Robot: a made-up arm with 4 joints.
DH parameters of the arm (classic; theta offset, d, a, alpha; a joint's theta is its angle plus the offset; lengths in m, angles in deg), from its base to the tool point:
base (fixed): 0 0 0 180
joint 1: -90 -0.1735 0.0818 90
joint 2: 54.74 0 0.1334 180
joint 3: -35.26 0.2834 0.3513 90
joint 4: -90 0.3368 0.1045 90
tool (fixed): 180 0.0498 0 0
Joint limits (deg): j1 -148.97..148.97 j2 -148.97..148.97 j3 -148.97..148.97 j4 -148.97..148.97
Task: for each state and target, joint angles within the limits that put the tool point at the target. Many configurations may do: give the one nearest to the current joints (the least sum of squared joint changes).
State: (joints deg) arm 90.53 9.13 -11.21 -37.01
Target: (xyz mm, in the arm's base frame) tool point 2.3 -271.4 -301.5
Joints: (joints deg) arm 91.32 -7.62 23.84 -58.51
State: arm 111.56 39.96 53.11 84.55
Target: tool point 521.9 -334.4 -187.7
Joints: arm 106.33 9.47 112.41 44.78
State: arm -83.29 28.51 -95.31 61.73
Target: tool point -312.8 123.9 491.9
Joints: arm -99.05 50.25 -116.71 40.40
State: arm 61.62 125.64 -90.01 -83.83
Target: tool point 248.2 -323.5 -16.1
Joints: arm 98.38 146.37 -103.92 -64.77
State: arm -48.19 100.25 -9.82 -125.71
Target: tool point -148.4 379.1 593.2
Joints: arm -92.42 129.82 -25.62 -125.92
